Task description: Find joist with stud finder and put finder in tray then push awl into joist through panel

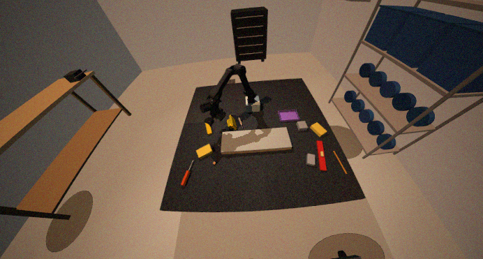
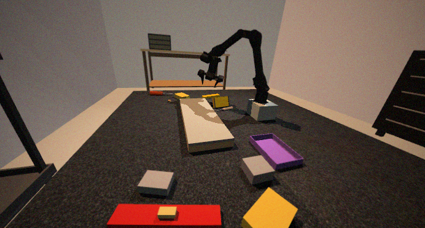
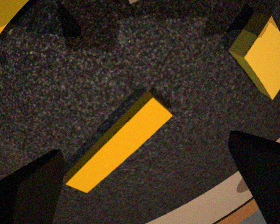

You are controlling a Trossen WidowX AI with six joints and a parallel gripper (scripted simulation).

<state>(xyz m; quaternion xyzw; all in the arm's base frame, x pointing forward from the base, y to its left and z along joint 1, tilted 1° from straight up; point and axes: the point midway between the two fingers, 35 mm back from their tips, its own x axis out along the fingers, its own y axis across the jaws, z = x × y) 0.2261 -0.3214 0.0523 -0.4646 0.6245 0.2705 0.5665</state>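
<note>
Now: the stud finder 120 mm to the left of my gripper tip, 90 mm below it and 30 mm behind it. Also, from my gripper tip: purple tray: 640 mm to the left, 100 mm below, 60 mm behind; then awl: 210 mm to the left, 110 mm below, 40 mm behind; then square indicator window: 110 mm to the left, 100 mm below, 10 mm behind.
</note>
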